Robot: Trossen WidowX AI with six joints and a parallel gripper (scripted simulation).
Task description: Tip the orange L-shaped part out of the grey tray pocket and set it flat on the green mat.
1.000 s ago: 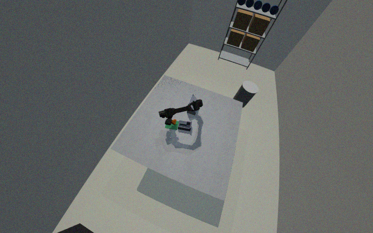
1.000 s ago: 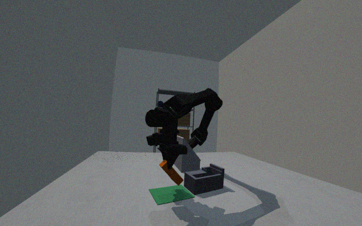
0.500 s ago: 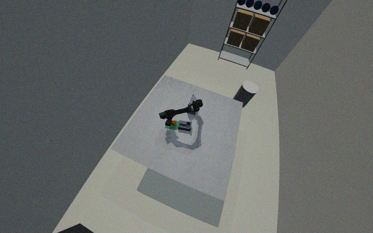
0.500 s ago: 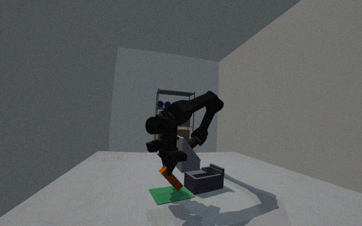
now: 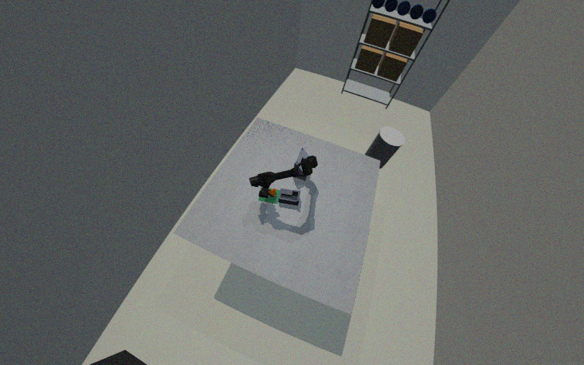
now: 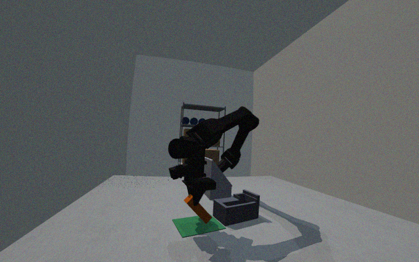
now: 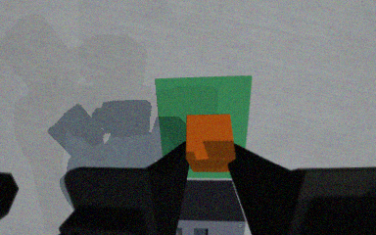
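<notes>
Now: the orange l-shaped part 30 mm to the left of my gripper tip, 30 mm below it and 20 mm behind it. The rest, counted from my gripper tip: green mat (90 mm below, 20 mm to the left).
</notes>
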